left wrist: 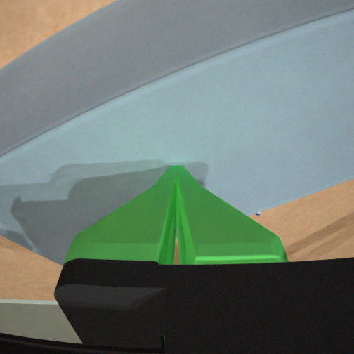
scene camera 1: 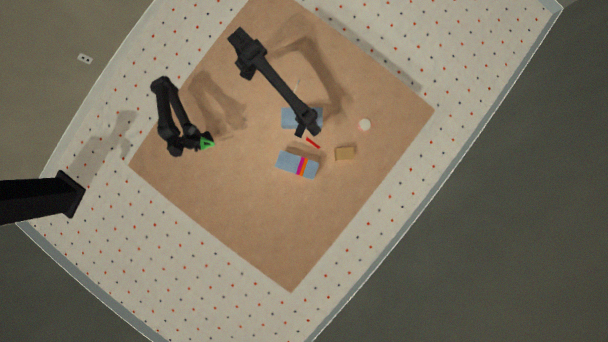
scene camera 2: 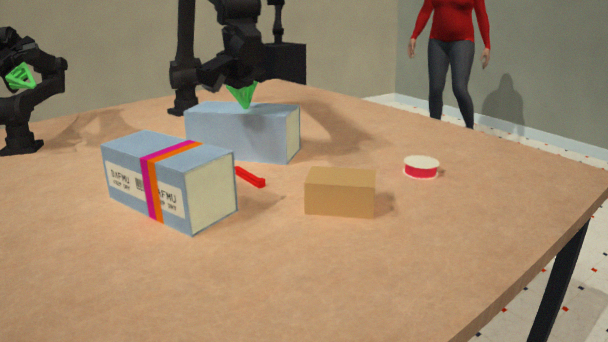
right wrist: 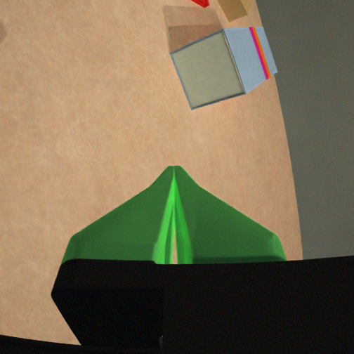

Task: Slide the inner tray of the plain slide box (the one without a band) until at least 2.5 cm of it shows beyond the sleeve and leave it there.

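Frame: origin at the left arm's base, x left, y ahead, z down, level; millimetres.
Seen in the pictures: left gripper, fingertip midpoint: (scene camera 2: 246, 108); right gripper, fingertip midpoint: (scene camera 1: 214, 144) (scene camera 2: 34, 86); left arm's base at its link origin: (scene camera 1: 249, 71); right arm's base at its link origin: (scene camera 2: 22, 150).
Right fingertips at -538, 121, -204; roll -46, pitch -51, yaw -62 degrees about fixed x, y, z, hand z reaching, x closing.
Offsets run from my right fingertips to a thing's top centre, as dx, dy, dz. "spot": to the spot under its first point.
The plain blue slide box {+391, +371, +90} (scene camera 1: 290, 118) (scene camera 2: 235, 134) (left wrist: 240, 100) lies behind the banded one in scene camera 2. Its cream inner tray end {spot: +452, +483, +150} (scene camera 2: 293, 134) is flush with the sleeve's right end there; the other end is hidden. My left gripper (scene camera 2: 246, 106) (left wrist: 176, 176) is shut and empty. Its fingertips are at the top face of the plain box, near the middle of its length; whether they touch is hard to tell. My right gripper (scene camera 1: 213, 144) (scene camera 2: 34, 86) (right wrist: 174, 177) is shut and empty, raised above the table, well away from both boxes.
The banded slide box {+106, +481, +90} (scene camera 1: 287, 162) (scene camera 2: 167, 175) (right wrist: 252, 60) has a magenta and orange band. A red stick {+288, +506, +188} (scene camera 1: 313, 143) (scene camera 2: 250, 177) lies between the boxes. A tan block {+316, +729, +144} (scene camera 1: 345, 153) (scene camera 2: 340, 195) and a white-topped red disc {+561, +766, +178} (scene camera 1: 364, 124) (scene camera 2: 421, 167) stand farther right. A thin pen {+558, +232, +194} (scene camera 1: 297, 86) lies behind the plain box.
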